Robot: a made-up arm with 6 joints.
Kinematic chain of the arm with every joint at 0, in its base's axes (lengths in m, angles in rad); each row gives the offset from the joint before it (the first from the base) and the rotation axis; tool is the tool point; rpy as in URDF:
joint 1: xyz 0 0 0.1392 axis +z
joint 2: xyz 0 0 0 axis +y
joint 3: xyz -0.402 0 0.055 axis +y
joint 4: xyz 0.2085 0 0.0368 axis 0.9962 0 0.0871
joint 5: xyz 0 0 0 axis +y
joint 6: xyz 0.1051 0 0.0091 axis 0.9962 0 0.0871
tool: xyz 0 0 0 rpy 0 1.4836 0
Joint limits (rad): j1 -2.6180..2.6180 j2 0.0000..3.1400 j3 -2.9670..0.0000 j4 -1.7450..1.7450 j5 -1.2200..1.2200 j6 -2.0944..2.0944
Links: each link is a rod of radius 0.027 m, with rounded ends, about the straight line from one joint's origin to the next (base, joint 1, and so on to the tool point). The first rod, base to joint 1, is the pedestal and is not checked.
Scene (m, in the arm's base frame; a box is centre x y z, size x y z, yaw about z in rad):
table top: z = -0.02
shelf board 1: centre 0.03 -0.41 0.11 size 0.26 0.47 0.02 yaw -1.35
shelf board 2: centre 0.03 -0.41 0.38 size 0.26 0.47 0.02 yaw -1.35
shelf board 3: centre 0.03 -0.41 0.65 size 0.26 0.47 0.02 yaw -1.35
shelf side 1: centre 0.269 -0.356 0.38 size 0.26 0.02 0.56 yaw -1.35
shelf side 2: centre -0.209 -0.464 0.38 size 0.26 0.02 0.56 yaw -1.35
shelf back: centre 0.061 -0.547 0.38 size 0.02 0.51 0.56 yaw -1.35
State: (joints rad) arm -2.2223 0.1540 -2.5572 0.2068 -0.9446 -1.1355
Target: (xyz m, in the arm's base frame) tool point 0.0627 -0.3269 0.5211
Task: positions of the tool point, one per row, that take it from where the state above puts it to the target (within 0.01 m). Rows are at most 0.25 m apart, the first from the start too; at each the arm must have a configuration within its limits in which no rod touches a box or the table.
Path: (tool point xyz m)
1: 0.2707 0.5132 0.5194
2: 0.1453 0.4081 0.6531
3: 0.0476 0.2479 0.7194
4: -0.0020 0.0710 0.7113
5: -0.0026 -0.0801 0.6376
6: 0.0279 -0.1721 0.5211
7: 0.0445 -0.2487 0.5292
8: 0.0627 -0.3269 0.5211

